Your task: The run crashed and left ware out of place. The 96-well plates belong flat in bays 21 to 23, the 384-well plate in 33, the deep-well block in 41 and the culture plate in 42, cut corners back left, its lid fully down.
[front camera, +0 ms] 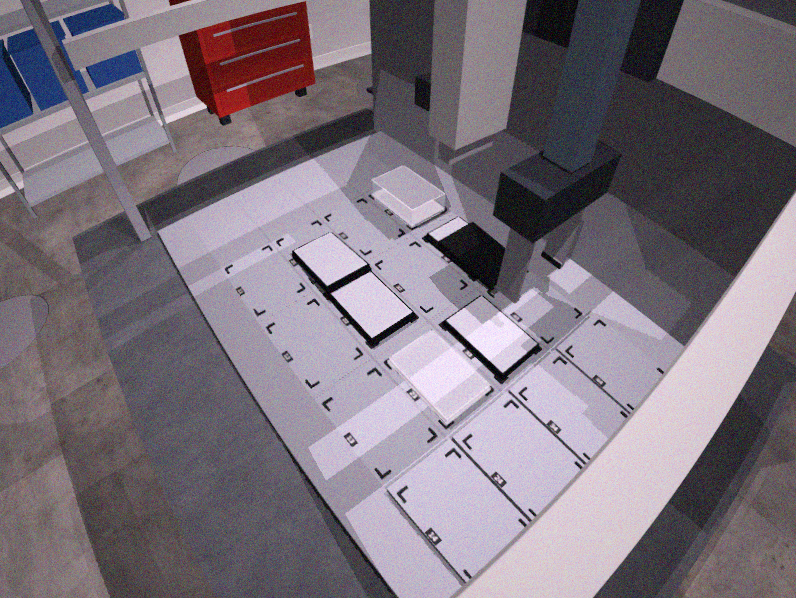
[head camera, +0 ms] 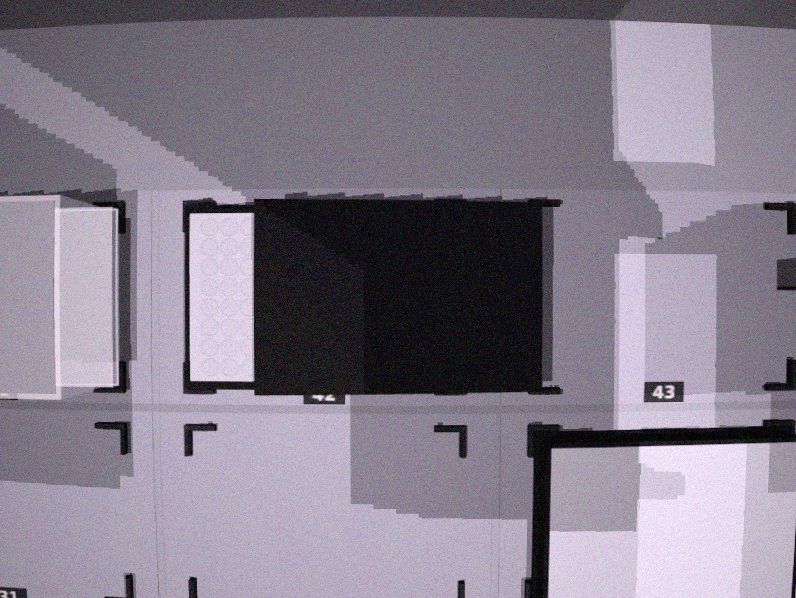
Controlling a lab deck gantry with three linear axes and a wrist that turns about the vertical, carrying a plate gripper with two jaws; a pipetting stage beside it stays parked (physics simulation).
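Seen in the pictures: gripper, fingertip midpoint: [front camera: 530, 277]; robot's base, link origin: [front camera: 227, 269].
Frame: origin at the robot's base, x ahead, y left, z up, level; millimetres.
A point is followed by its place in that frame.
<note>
My gripper [front camera: 532, 279] @(x 393, y 319, z 95 mm) is open and empty, raised around bay 43. The culture plate [front camera: 448, 228] @(x 182, y 364, z 14 mm) [head camera: 220, 296] @(x 184, y 364, z 14 mm) is in bay 42. Its black lid [front camera: 474, 251] @(x 257, y 355, z 18 mm) [head camera: 398, 296] @(x 263, y 364, z 18 mm) is displaced toward bay 43, leaving the left columns of wells bare; its tilt and the cut corners are unclear. The tall pale deep-well block [front camera: 408, 191] @(x 78, y 355, z 42 mm) [head camera: 86, 296] @(x 126, y 364, z 24 mm) stands in bay 41. A black-rimmed 96-well plate [front camera: 330, 258] @(x 118, y 150, z 22 mm) sits shifted from bay 21 against another 96-well plate [front camera: 373, 303] @(x 237, y 152, z 14 mm) in bay 22. A pale 96-well plate [front camera: 440, 374] @(x 397, y 148, z 14 mm) lies in bay 23. The black-rimmed 384-well plate [front camera: 492, 334] @(x 396, y 254, z 14 mm) [head camera: 691, 540] @(x 400, y 251, z 14 mm) lies in bay 33.
The parked pipetting stage [front camera: 476, 77] hangs behind bays 41 and 42. A pale rail [front camera: 694, 444] @(x 632, y 34, z 400 mm) crosses the front right. A dark part of unclear identity [head camera: 786, 273] shows at the head view's right edge. A red drawer cabinet [front camera: 257, 57] stands beyond the deck.
</note>
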